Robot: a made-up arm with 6 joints.
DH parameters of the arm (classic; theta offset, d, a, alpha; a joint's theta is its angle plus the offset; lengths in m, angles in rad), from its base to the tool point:
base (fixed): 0 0 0 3.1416
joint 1: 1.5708 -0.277 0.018 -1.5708
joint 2: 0 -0.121 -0.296 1.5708
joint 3: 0 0.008 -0.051 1.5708
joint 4: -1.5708 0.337 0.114 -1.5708
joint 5: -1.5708 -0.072 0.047 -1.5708
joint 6: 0.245 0 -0.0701 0
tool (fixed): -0.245 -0.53 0 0
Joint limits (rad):
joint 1: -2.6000..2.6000
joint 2: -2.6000..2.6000
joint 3: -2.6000..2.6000
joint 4: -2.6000..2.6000
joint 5: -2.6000..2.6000
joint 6: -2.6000..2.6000
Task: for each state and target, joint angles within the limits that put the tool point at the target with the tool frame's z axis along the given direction. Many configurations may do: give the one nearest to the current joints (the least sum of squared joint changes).
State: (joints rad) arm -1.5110 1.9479 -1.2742 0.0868 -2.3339 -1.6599
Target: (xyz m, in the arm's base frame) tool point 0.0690 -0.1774 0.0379 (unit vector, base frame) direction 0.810 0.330 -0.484
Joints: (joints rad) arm -1.3890 2.3907 -1.1033 -0.1912 -1.7232 -1.6908
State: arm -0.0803 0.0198 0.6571 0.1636 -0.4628 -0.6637
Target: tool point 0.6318 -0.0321 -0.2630 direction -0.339 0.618 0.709
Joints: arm -0.0380 0.8745 0.3058 0.2384 0.2617 -0.6493
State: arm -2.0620 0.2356 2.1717 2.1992 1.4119 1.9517
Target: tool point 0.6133 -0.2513 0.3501 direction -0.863 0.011 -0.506
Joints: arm -2.5647 0.7528 2.5500 1.8951 1.4013 2.2728
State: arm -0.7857 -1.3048 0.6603 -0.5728 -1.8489 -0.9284
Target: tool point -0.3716 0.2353 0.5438 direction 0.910 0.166 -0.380
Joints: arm -1.5275 -0.7868 1.4445 -0.2371 -1.1799 -0.4555
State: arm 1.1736 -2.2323 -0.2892 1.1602 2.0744 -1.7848
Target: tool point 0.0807 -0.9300 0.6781 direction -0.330 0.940 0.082
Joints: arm 1.1722 -1.7649 -0.9190 1.4805 2.5607 -1.8889
